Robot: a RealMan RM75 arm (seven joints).
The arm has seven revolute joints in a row. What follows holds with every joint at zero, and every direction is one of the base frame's.
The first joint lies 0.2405 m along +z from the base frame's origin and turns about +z.
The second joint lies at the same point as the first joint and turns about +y.
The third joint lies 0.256 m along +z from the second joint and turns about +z.
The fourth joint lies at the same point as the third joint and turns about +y.
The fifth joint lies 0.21 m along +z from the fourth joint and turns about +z.
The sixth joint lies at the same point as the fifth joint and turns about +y.
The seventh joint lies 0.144 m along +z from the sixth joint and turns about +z.
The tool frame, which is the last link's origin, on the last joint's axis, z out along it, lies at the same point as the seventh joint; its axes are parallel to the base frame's.
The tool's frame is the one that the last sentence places.
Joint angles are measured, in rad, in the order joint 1, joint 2, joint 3, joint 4, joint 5, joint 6, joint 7. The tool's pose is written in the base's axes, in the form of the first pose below.
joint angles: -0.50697, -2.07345, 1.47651, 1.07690, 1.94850, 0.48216, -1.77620
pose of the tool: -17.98 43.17 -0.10 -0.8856 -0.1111 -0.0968 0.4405
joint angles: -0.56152, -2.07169, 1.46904, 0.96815, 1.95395, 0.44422, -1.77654
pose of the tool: -19.06 44.06 -1.04 -0.8850 -0.1275 -0.0767 0.4412
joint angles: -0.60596, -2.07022, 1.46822, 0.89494, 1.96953, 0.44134, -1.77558
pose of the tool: -19.44 44.49 -1.99 -0.8914 -0.1291 -0.0580 0.4306
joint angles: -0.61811, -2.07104, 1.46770, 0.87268, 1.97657, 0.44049, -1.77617
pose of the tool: -19.60 44.56 -2.32 -0.8933 -0.1301 -0.0517 0.4271
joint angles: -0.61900, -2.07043, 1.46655, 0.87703, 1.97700, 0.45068, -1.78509
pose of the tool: -19.45 44.54 -2.32 -0.8945 -0.1324 -0.0546 0.4235
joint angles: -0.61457, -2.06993, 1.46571, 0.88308, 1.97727, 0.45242, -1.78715
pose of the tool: -19.48 44.50 -2.22 -0.8940 -0.1332 -0.0558 0.4242
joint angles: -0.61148, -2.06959, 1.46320, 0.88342, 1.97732, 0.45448, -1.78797
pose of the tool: -19.63 44.45 -2.17 -0.8936 -0.1356 -0.0556 0.4242
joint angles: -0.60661, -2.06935, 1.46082, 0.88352, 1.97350, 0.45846, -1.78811
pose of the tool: -19.84 44.35 -2.15 -0.8934 -0.1397 -0.0564 0.4232
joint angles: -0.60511, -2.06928, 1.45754, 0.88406, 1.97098, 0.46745, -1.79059
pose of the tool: -19.89 44.27 -2.16 -0.8942 -0.1432 -0.0580 0.4202
